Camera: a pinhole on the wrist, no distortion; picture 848 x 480 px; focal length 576.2 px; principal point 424.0 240.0 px. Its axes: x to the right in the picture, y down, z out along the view. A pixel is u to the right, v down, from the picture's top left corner.
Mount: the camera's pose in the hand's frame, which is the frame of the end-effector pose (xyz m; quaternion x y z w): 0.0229 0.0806 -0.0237 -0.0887 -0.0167 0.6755 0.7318
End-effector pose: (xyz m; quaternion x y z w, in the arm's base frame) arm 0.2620 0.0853 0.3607 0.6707 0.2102 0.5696 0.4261
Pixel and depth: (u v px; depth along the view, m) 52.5 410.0 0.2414
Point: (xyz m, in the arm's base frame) 0.4509 -0.0370 0.2727
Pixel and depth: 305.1 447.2 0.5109
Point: 0.6244 -0.2769 0.2609
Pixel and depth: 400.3 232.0 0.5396
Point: 0.7068 -0.1858 0.4319
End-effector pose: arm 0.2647 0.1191 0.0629 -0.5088 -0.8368 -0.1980 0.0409
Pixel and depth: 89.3 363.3 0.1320
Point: 0.3119 0.1426 -0.0396
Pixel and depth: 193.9 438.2 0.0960
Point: 0.3347 0.1449 0.0080
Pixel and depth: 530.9 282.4 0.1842
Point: 0.4090 0.2187 -0.0415
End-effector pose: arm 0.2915 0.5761 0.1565 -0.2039 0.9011 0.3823 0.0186
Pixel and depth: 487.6 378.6 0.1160
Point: 0.2585 0.7097 0.1737
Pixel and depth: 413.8 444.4 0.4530
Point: 0.3768 1.0076 0.0036
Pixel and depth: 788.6 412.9 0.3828
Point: 0.2261 1.0687 0.2115
